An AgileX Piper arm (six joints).
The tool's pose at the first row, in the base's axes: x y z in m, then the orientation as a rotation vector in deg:
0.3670 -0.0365 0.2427 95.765 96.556 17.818
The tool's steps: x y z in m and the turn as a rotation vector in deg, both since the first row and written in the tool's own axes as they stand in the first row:
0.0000 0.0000 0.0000 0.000 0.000 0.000
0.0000 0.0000 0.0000 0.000 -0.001 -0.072
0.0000 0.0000 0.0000 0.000 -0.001 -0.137
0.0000 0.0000 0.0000 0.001 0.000 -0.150
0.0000 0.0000 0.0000 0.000 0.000 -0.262
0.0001 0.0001 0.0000 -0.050 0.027 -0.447
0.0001 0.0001 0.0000 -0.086 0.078 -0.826
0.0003 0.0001 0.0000 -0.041 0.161 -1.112
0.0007 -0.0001 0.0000 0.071 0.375 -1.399
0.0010 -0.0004 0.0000 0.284 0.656 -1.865
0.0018 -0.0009 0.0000 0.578 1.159 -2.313
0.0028 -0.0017 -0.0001 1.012 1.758 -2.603
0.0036 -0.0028 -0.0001 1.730 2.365 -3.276
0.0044 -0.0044 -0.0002 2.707 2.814 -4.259
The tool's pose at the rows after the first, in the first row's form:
0.3670 -0.0365 0.2427 95.765 96.556 17.818
0.3670 -0.0365 0.2427 95.701 96.612 17.783
0.3670 -0.0365 0.2427 95.643 96.663 17.752
0.3670 -0.0365 0.2427 95.632 96.674 17.745
0.3670 -0.0365 0.2427 95.531 96.762 17.693
0.3671 -0.0364 0.2427 95.333 96.906 17.668
0.3671 -0.0364 0.2427 94.973 97.225 17.560
0.3671 -0.0362 0.2427 94.758 97.528 17.460
0.3670 -0.0359 0.2424 94.603 97.956 17.422
0.3668 -0.0356 0.2421 94.365 98.614 17.277
0.3665 -0.0349 0.2416 94.221 99.455 17.271
0.3660 -0.0340 0.2408 94.328 100.305 17.314
0.3652 -0.0334 0.2398 94.285 101.577 16.948
0.3640 -0.0329 0.2386 94.121 103.081 16.077

